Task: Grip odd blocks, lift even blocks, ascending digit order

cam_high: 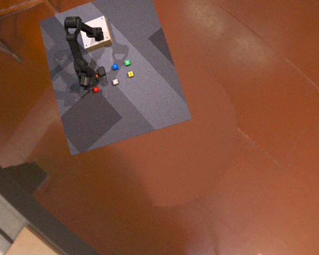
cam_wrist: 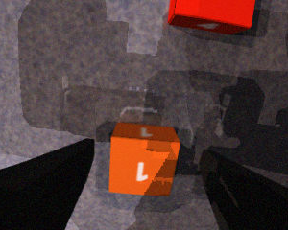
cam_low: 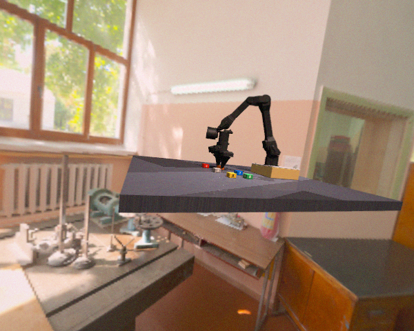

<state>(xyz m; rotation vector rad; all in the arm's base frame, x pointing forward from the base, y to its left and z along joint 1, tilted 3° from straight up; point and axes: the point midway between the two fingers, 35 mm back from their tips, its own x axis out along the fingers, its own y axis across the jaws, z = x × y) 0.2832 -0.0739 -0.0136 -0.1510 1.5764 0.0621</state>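
Right now my gripper tip is right at the orange block. Round my gripper tip: pale grey block 6 cm ahead, 14 cm to the left; red block 8 cm ahead, 1 cm to the right; blue block 6 cm behind, 15 cm to the left.
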